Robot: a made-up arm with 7 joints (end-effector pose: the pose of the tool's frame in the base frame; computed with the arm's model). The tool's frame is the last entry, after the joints.
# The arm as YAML. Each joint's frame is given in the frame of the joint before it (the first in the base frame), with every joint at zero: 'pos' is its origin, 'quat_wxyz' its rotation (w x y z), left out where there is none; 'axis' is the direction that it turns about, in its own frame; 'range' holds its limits. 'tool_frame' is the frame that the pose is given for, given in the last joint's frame.
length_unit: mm
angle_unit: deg
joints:
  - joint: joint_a
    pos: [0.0, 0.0, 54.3]
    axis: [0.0, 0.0, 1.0]
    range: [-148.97, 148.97]
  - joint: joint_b
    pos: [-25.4, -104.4, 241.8]
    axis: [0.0, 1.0, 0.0]
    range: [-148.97, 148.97]
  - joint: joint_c
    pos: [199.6, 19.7, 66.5]
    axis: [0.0, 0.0, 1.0]
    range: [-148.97, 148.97]
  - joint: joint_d
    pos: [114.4, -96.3, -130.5]
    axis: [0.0, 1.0, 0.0]
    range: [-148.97, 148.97]
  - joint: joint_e
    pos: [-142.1, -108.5, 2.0]
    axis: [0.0, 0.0, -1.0]
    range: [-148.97, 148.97]
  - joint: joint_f
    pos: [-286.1, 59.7, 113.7]
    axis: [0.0, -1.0, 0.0]
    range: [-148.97, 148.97]
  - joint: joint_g
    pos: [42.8, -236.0, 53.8]
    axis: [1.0, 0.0, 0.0]
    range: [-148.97, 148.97]
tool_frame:
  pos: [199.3, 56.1, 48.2]
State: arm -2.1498 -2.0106 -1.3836 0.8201 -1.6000 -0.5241 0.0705
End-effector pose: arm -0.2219 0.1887 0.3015 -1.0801 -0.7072 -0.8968
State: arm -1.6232 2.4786 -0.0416 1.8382 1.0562 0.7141 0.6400
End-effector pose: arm -0.2035 0.5165 -0.3297 1.3231 2.7888 0.4639
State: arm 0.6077 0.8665 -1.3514 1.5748 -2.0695 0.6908 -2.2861
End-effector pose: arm 0.2294 -0.4339 0.1515 -0.8144 0.3327 0.2194
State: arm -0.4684 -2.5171 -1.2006 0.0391 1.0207 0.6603 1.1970
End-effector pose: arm -0.0981 0.1739 0.0113 -1.0694 1.9711 0.2371
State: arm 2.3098 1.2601 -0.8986 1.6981 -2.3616 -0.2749 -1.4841
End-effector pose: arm 0.2439 0.1959 0.1049 -0.0971 1.2464 2.5790
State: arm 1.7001 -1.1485 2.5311 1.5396 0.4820 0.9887 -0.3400
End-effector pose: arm -0.2946 -0.3992 0.3715 0.5530 2.2083 -1.0425
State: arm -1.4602 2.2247 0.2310 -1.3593 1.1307 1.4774 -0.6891
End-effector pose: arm -0.1434 0.2169 0.6030 -1.5643 1.0692 -1.8381
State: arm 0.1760 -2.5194 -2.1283 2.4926 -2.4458 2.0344 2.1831
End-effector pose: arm 0.3139 0.1341 0.6868 0.6387 -0.5056 0.2567
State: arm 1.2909 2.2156 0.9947 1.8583 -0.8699 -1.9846 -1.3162
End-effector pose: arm 0.2309 -0.3373 -0.4315 -1.4297 -0.0577 0.3365
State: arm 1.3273 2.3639 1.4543 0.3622 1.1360 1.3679 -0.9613
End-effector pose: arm 0.1943 0.0720 -0.1214 -1.0061 0.4538 1.9327
